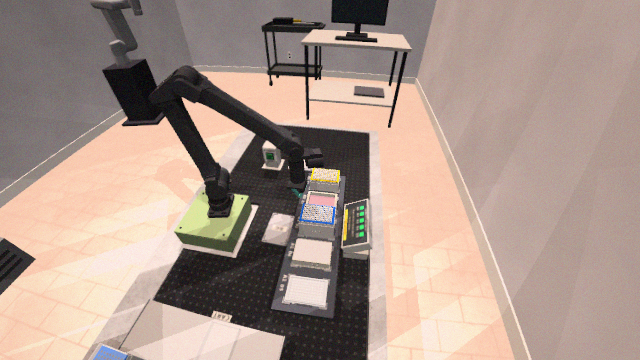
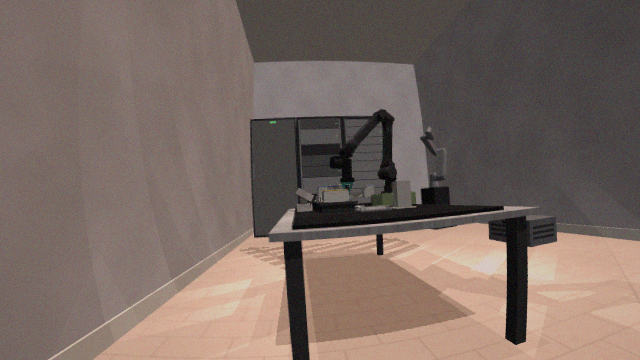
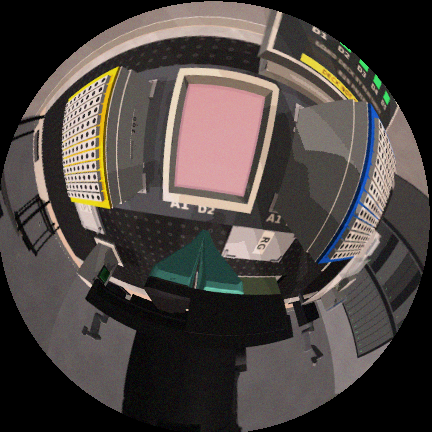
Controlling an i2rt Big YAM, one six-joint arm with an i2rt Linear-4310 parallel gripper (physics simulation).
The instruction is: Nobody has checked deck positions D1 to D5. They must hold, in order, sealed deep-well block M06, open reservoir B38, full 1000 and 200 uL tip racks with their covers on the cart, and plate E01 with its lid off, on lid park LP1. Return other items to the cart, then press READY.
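Pixels of known places: gripper, fingertip midpoint: (image 1: 299,197) (image 3: 203,234); arm's base, link origin: (image 1: 222,206) (image 2: 391,193).
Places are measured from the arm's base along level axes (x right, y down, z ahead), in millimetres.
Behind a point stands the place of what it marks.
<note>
My gripper (image 1: 298,194) {z 321, x -40, y -5 mm} (image 2: 347,186) {z 321, x -40, y -5 mm} (image 3: 203,234) {z 321, x -40, y -5 mm} is shut and empty, above the mat just outside position D2. A yellow-rimmed tip rack (image 1: 325,176) {z 434, x -131, y -36 mm} (image 3: 85,145) {z 426, x -126, y -37 mm} stands uncovered at the far end of the deck. Beside it, at D2, an open reservoir (image 1: 322,199) {z 418, x -42, y 15 mm} (image 3: 220,140) {z 410, x -23, y 16 mm} shows pink inside. A blue-rimmed tip rack (image 1: 318,213) {z 395, x 102, y -70 mm} (image 3: 382,170) stands uncovered in the middle position. Then come a plain-topped white item (image 1: 312,253) {z 371, x 229, y -14 mm} and a white welled plate (image 1: 306,291) {z 350, x 347, y 14 mm} at the near end. Their codes cannot be read. The READY button box (image 1: 271,155) {z 172, x -319, y -14 mm} (image 3: 100,265) {z 190, x -322, y 5 mm} stands beyond the gripper.
A pale pad marked RG (image 1: 278,228) {z 233, x 66, y 68 mm} (image 3: 260,243) {z 235, x 61, y 68 mm} lies beside the deck. A status panel (image 1: 357,225) {z 534, x 140, y -42 mm} (image 3: 325,65) with several green lights stands opposite. The cart surface (image 1: 185,327) {z -3, x 452, y 16 mm} is at the near left, with a blue item (image 1: 111,352) {z -127, x 538, y -78 mm} at its corner. The arm's green base (image 1: 210,235) {z -8, x 142, y 1 mm} stands left.
</note>
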